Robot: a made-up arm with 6 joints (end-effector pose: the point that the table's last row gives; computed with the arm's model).
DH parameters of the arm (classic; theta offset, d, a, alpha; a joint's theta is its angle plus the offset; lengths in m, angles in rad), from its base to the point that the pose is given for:
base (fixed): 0 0 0 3.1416
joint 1: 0 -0.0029 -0.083 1.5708
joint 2: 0 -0.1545 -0.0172 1.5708
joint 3: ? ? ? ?
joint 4: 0 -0.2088 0.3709 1.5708
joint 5: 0 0.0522 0.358 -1.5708
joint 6: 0 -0.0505 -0.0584 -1.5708
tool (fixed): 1.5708 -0.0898 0 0
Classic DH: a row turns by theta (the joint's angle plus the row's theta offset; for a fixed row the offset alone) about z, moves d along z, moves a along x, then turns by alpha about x.
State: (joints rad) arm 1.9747 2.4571 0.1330 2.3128 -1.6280 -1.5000
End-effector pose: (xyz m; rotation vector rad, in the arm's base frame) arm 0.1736 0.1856 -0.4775 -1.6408 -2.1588 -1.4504
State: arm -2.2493 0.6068 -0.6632 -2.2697 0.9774 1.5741
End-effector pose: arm -0.1415 -0.3197 -0.4165 -0.8129 1.3810 1.2739
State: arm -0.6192 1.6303 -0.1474 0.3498 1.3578 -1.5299
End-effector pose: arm 0.4699 -0.4214 0.1165 -0.1140 0.1363 -0.6052
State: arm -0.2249 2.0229 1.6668 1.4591 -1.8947 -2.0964
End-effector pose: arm 0.1116 0.3643 -0.0672 0.2088 -1.9854 -1.3247
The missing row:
joint 3: -1.5708 0.0483 0.0257 1.5708
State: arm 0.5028 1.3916 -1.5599 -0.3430 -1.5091 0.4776
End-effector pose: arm -0.6521 -0.4589 0.2649 -0.1832 1.1221 -0.2448
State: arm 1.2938 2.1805 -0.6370 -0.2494 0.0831 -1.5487
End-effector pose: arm -0.7985 -0.1768 0.2374 -1.0535 -0.6922 2.7646
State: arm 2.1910 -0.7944 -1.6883 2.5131 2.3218 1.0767
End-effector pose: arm 0.1287 0.2311 0.1652 0.2604 -1.0649 -0.4634
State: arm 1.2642 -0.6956 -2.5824 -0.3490 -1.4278 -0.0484
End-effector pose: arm -0.2745 0.3585 -0.5513 -0.4163 -1.1693 -2.2712
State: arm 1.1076 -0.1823 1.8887 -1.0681 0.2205 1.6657
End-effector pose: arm 0.2214 -0.2177 -0.6626 -0.8327 -0.0420 0.6889
